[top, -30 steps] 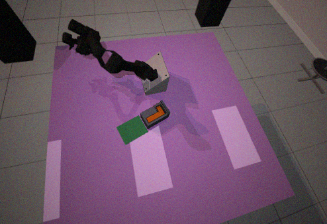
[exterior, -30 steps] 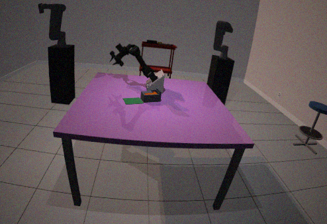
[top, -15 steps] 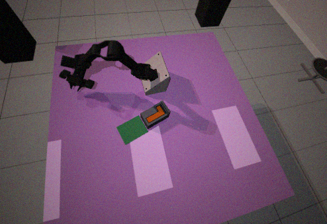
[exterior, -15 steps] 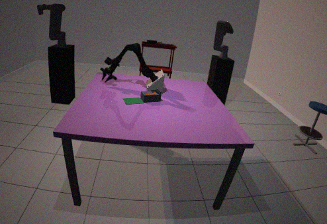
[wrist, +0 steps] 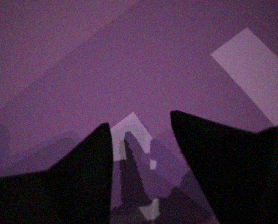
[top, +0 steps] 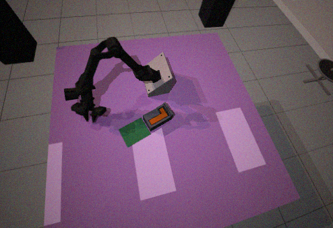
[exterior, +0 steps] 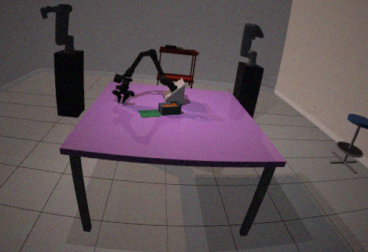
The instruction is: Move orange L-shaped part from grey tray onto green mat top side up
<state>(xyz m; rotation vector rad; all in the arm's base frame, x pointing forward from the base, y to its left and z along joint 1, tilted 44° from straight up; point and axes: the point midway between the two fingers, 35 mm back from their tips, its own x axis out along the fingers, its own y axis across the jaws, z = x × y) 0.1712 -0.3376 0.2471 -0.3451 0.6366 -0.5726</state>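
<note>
Now: gripper tip 40 cm to the right of the orange L-shaped part, 4 cm short of it and 3 cm below it. The rest, counted from my gripper tip: green mat (24 cm to the left, 10 cm ahead, 3 cm below).
</note>
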